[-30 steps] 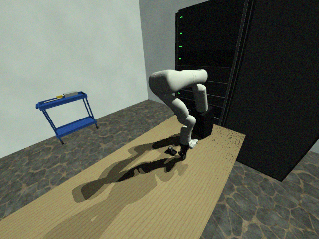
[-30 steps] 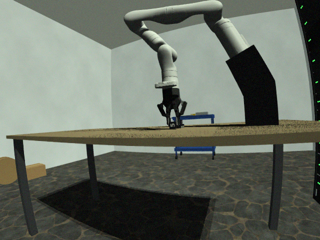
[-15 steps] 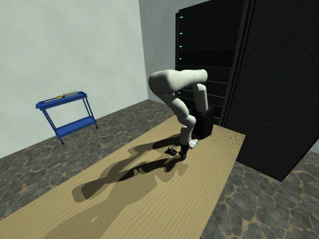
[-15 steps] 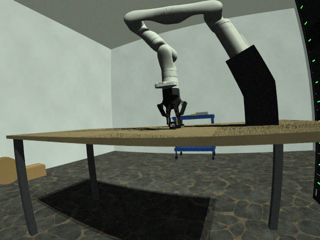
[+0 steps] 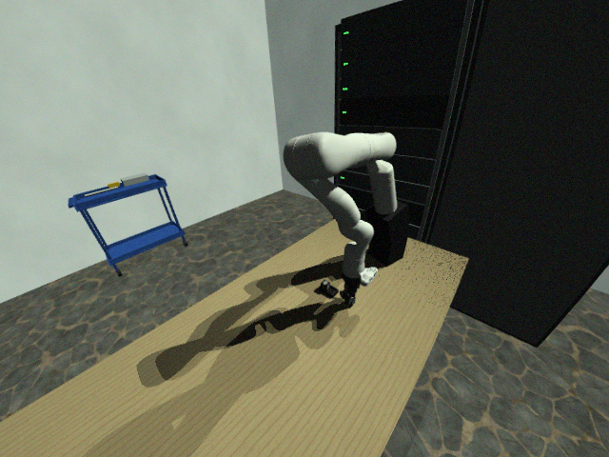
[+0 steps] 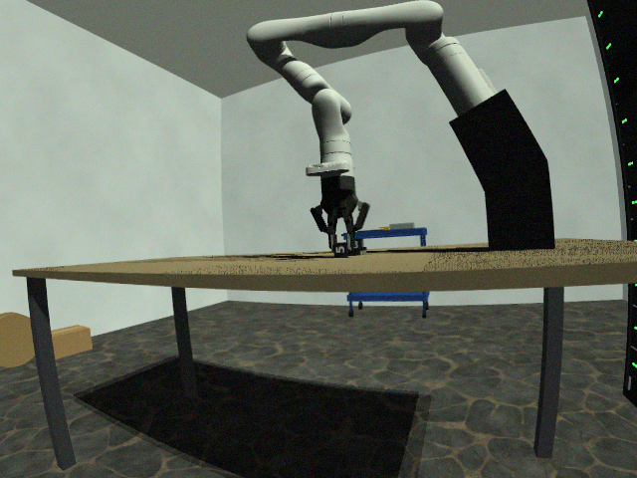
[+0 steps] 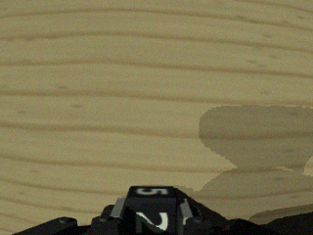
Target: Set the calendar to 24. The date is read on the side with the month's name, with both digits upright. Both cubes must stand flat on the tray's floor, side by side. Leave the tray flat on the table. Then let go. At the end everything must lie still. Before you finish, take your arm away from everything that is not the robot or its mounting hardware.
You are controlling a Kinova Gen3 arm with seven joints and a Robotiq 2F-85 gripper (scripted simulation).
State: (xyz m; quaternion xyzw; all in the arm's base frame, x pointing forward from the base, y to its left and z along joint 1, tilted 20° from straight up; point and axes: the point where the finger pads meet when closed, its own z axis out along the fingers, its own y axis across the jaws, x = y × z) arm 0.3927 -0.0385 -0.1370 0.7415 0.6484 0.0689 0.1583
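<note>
Now: the black date cube 10 mm below my hand. From my hand the other things lie so: black tray: 100 mm to the right, 20 mm below, 20 mm behind; then black cube: 120 mm to the right, 20 mm behind, 10 mm below.
</note>
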